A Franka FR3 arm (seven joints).
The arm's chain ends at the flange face. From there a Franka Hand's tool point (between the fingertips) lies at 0.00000 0.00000 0.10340 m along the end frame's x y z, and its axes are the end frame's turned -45 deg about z.
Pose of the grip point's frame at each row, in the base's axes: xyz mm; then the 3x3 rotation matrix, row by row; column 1 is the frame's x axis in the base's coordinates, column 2 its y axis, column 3 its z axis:
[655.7, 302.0, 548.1], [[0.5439, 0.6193, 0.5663], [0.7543, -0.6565, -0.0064], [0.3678, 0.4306, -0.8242]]
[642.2, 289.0, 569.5], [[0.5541, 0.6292, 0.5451], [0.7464, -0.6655, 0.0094], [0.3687, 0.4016, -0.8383]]
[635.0, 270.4, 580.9], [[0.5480, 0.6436, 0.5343], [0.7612, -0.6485, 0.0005], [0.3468, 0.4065, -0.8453]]
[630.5, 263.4, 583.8], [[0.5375, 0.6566, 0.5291], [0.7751, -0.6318, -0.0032], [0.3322, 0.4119, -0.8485]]
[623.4, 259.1, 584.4], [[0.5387, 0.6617, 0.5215], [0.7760, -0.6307, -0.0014], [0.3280, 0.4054, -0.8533]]
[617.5, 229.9, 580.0], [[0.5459, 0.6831, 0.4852], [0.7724, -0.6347, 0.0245], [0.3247, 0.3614, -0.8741]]
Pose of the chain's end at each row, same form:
[597.1, 302.7, 633.3], [[0.8225, 0.0533, 0.5663], [0.0692, -0.9976, -0.0064], [0.5646, 0.0444, -0.8242]]
[585.8, 288.0, 656.2], [[0.8367, 0.0531, 0.5451], [0.0572, -0.9984, 0.0094], [0.5447, 0.0233, -0.8383]]
[579.8, 270.3, 668.3], [[0.8426, 0.0676, 0.5343], [0.0797, -0.9968, 0.0005], [0.5327, 0.0422, -0.8453]]
[575.8, 263.7, 671.5], [[0.8444, 0.0842, 0.5291], [0.1013, -0.9948, -0.0032], [0.5262, 0.0564, -0.8485]]
[569.5, 259.2, 672.6], [[0.8488, 0.0870, 0.5215], [0.1027, -0.9947, -0.0014], [0.5186, 0.0547, -0.8533]]
[567.3, 227.4, 670.4], [[0.8690, 0.0970, 0.4852], [0.0974, -0.9950, 0.0245], [0.4851, 0.0260, -0.8741]]

